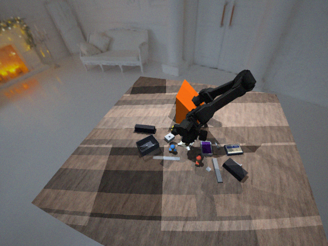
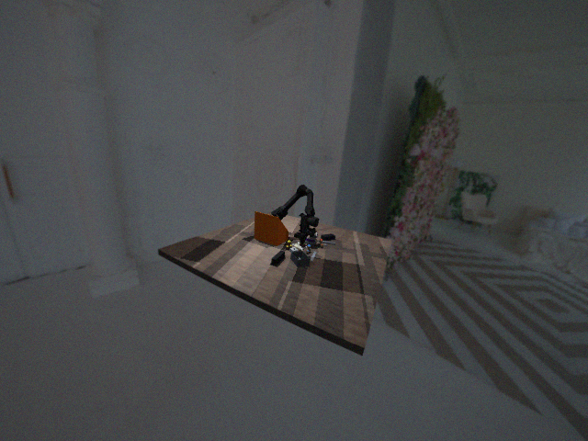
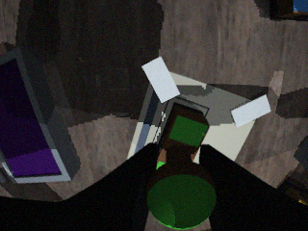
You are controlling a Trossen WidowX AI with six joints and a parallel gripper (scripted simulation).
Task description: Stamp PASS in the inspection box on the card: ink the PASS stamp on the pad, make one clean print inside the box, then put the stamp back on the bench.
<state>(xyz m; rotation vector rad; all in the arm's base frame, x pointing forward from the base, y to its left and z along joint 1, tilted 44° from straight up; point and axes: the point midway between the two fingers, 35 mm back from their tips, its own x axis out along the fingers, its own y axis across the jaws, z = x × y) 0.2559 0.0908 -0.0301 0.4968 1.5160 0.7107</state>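
Now: the green-knobbed stamp right at my gripper tip. From my gripper tip the other things lie so: blue-knobbed stamp 90 mm ahead, 60 mm to the right; then cream card 20 mm behind, 10 mm to the right, 20 mm below; then ink pad 10 mm behind, 110 mm to the left, 20 mm below.
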